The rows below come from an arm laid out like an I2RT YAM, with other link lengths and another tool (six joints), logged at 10 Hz.
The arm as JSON. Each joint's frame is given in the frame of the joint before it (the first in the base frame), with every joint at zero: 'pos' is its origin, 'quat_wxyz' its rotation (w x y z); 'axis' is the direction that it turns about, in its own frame. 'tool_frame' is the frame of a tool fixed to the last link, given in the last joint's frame.
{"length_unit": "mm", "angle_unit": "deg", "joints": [
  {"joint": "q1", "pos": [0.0, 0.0, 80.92], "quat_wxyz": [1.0, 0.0, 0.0, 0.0], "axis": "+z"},
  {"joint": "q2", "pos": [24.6, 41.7, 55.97], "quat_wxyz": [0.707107, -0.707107, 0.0, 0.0], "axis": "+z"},
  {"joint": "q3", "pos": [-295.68, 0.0, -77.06], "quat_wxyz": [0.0, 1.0, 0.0, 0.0], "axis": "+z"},
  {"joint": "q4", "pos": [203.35, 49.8, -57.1], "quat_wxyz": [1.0, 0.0, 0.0, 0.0], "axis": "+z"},
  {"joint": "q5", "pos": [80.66, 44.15, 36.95], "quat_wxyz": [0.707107, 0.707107, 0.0, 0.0], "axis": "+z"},
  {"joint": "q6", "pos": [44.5, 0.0, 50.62], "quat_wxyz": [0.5, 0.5, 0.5, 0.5], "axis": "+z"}
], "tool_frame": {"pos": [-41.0, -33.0, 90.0], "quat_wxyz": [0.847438, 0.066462, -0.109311, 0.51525]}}
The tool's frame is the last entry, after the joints.
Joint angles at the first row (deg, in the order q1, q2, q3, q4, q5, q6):
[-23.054, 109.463, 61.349, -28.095, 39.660, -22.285]
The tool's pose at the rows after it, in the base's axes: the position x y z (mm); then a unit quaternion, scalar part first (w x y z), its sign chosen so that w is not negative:
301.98, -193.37, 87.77, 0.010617, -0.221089, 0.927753, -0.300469
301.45, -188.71, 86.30, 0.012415, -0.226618, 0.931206, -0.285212
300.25, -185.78, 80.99, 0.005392, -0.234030, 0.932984, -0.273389
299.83, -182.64, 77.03, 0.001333, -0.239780, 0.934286, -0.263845
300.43, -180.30, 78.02, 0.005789, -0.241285, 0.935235, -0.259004
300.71, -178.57, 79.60, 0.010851, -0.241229, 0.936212, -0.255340
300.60, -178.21, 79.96, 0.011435, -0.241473, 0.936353, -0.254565
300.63, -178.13, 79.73, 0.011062, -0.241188, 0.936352, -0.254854
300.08, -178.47, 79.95, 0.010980, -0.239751, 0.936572, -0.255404
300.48, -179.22, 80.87, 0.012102, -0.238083, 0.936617, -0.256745
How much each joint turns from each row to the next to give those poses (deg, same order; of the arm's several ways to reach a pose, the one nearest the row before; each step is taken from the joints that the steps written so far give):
[-0.089, 0.065, 0.168, -0.850, -1.280, -0.220]
[0.045, 0.084, 0.336, -1.155, -1.565, -0.253]
[0.115, 0.913, 0.282, -0.782, -0.600, -0.378]
[0.216, 0.677, 0.201, -0.591, -0.570, -0.177]
[0.091, -0.272, 0.038, -0.256, -0.752, -0.066]
[0.000, -0.407, -0.041, -0.174, -0.699, -0.001]
[0.002, -0.089, -0.001, -0.084, -0.113, -0.023]
[0.041, 0.045, -0.010, -0.001, 0.060, 0.089]
[-0.064, -0.088, -0.086, 0.001, 0.047, 0.112]
[-0.072, -0.088, 0.100, -0.005, 0.035, 0.087]

